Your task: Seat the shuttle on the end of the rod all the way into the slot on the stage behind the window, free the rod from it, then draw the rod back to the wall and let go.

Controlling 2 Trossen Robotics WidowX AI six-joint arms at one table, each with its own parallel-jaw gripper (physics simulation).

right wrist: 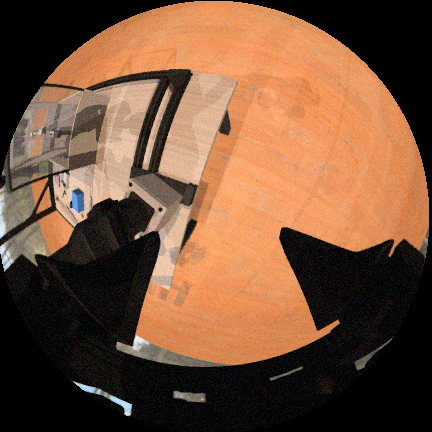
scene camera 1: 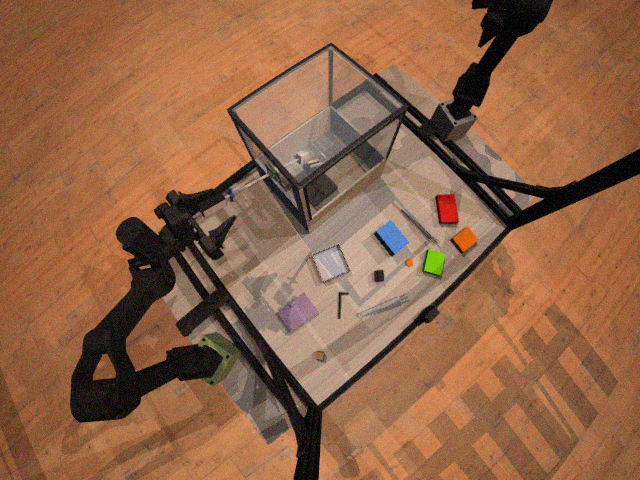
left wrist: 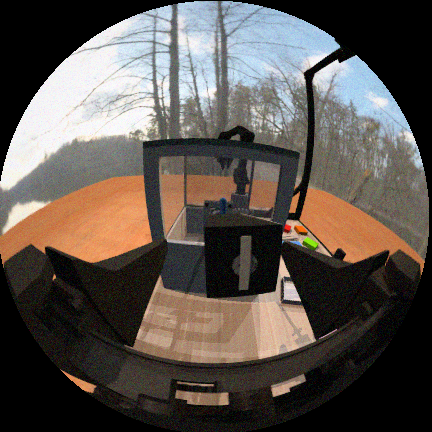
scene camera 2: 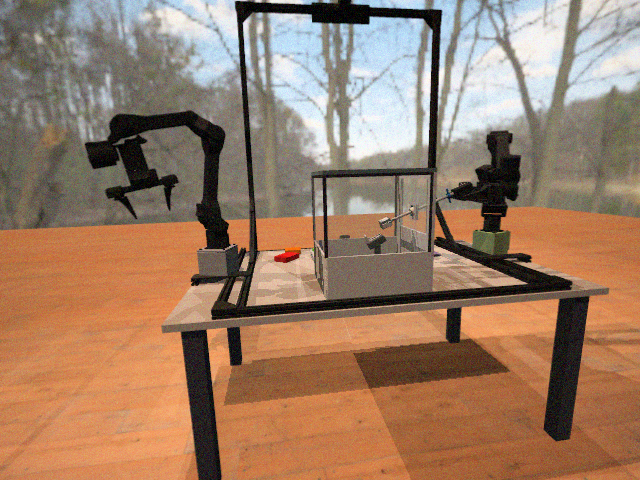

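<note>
The rod passes through the window wall and slopes down inside the case; it has a blue part outside and a black square end block. The pale shuttle is at its inner end. In scene camera 2 a grey tilted block, apparently the stage, is below it with a visible gap; its slot cannot be made out. My left gripper is open and empty at the end block; contact is unclear. My right gripper is open and empty, far from the case.
The clear case has a dark frame. A white tray, purple pad, blue block, red block, orange block and green block lie on the table. Black beams edge the table.
</note>
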